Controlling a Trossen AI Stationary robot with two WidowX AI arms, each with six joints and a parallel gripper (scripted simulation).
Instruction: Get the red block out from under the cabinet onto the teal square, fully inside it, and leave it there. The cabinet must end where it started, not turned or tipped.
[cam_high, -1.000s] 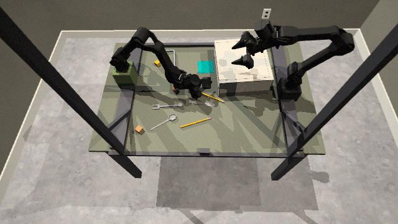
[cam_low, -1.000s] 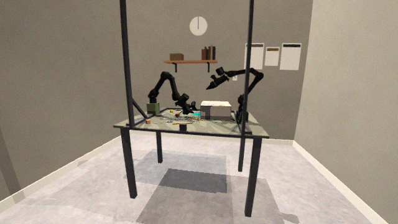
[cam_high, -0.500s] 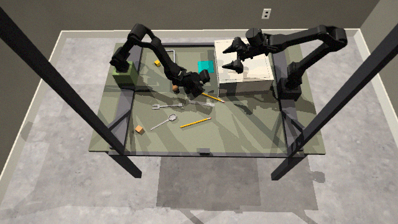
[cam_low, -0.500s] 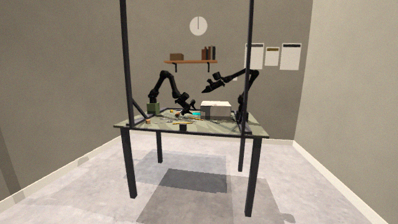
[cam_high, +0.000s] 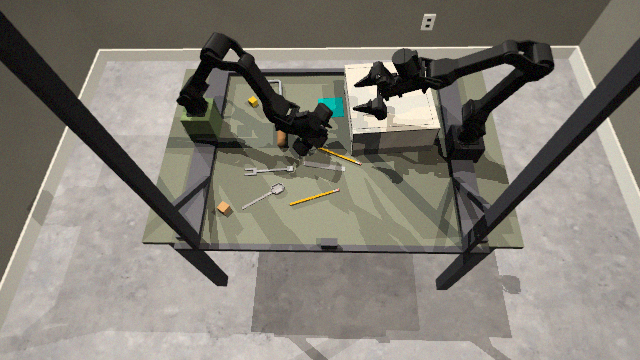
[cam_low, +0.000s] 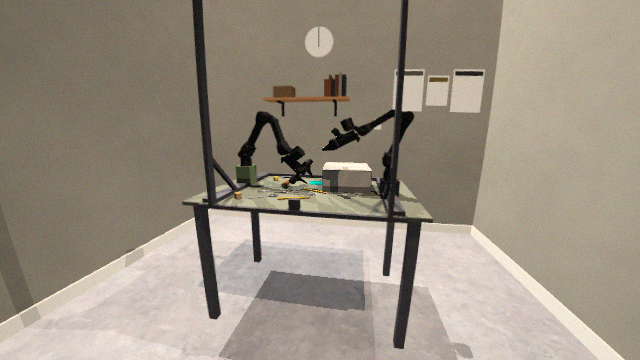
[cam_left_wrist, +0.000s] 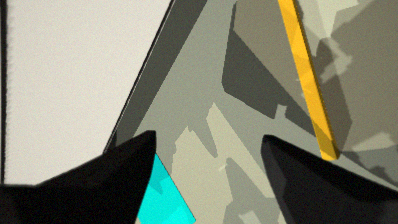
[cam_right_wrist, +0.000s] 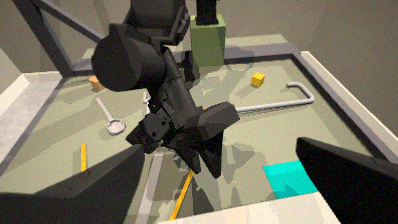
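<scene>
My left gripper is now 90 mm past the grey bar, 80 mm above it and 20 mm to the left of it. From my left hand the other things lie so: fork: 170 mm to the left, 130 mm behind, 70 mm below; teal square: 170 mm ahead, 80 mm below, 20 mm to the right; white cabinet: 230 mm to the right, 140 mm ahead.
</scene>
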